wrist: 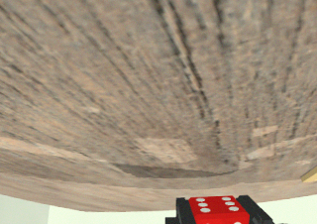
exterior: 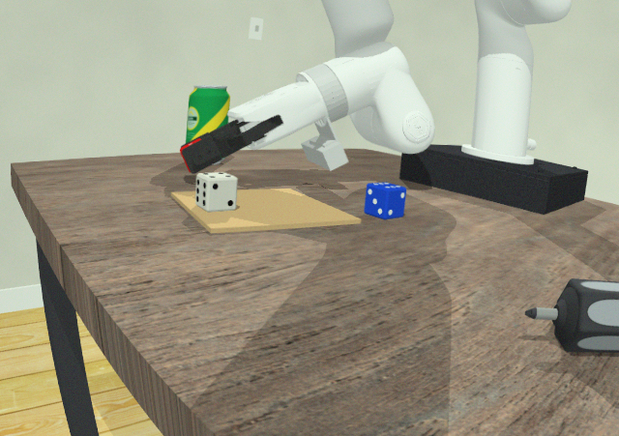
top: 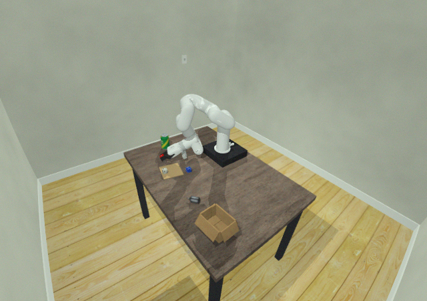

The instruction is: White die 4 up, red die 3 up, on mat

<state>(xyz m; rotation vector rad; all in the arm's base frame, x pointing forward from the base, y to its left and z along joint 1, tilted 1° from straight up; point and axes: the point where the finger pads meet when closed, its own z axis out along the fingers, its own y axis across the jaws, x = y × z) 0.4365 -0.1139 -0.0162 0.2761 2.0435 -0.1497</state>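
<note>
Now: the tan mat 140 mm to the left of my hand, 30 mm below it and 10 mm behind it. The rest, counted from my hand: red die (10 mm ahead); then green can (160 mm to the right, 70 mm behind, 30 mm above); then white die (140 mm to the left, 30 mm ahead, 20 mm below).
</note>
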